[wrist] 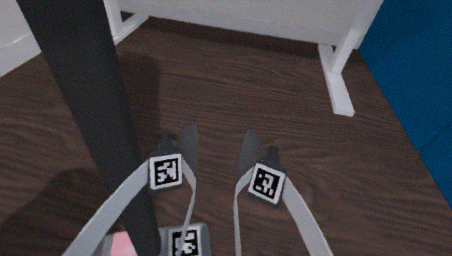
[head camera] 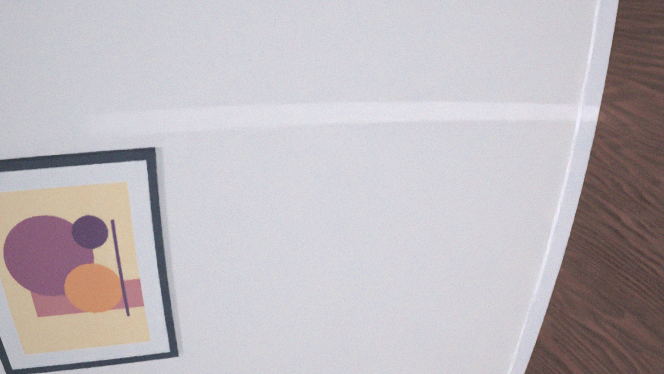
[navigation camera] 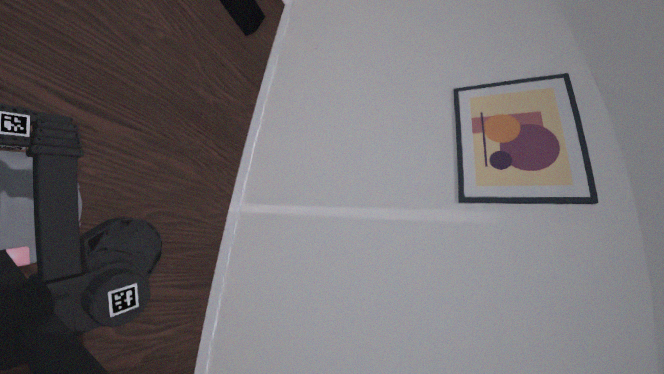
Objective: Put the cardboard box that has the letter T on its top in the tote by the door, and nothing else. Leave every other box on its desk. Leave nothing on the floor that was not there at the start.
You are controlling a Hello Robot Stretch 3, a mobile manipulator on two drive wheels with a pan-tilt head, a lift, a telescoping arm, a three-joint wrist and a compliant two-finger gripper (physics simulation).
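Places are measured from the robot's base along level axes (x ahead, y left, z up), in metres.
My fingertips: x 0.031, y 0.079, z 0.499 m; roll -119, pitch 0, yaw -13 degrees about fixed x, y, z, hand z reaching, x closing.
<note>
Behind a point stands the place of what it marks.
My gripper (wrist: pixel 219 144) @[x 0.031, y 0.079, z 0.499 m] shows in the wrist view, open and empty, its two dark fingertips apart above the dark wood floor. A blue object (wrist: pixel 411 67) fills the right edge of the wrist view; I cannot tell whether it is the tote. My wrist end with its marker tag (navigation camera: pixel 120 277) shows at the lower left of the navigation view.
A white furniture frame with a leg (wrist: pixel 337 81) stands ahead of the gripper. My dark mast (wrist: pixel 91 105) crosses the left of the wrist view. A framed abstract picture (head camera: pixel 78 265) @[x -1.111, y -0.216, z 1.501 m] hangs on the wall; it also shows in the navigation view (navigation camera: pixel 519 139) @[x -1.113, y -0.223, z 1.536 m]. A dark object (navigation camera: pixel 244 13) @[x -1.145, y -1.309, z 0.001 m] sits by the baseboard.
</note>
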